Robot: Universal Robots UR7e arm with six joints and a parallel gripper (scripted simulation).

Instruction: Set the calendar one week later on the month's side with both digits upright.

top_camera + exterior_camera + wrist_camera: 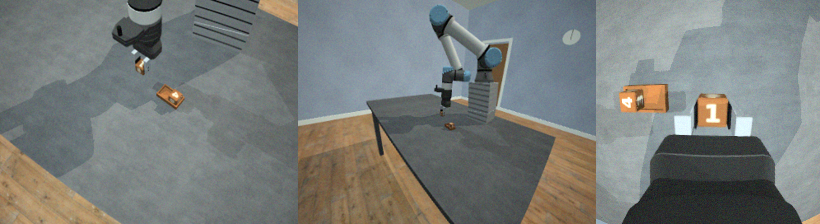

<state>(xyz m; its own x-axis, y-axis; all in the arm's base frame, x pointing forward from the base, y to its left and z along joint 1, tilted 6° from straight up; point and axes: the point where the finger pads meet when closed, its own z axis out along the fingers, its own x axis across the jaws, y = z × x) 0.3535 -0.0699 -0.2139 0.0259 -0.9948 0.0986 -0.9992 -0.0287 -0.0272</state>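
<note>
Right now the tray is 110 mm to the left of my hand and 70 mm below it. The rest, counted from my hand: cube: 10 mm below.
</note>
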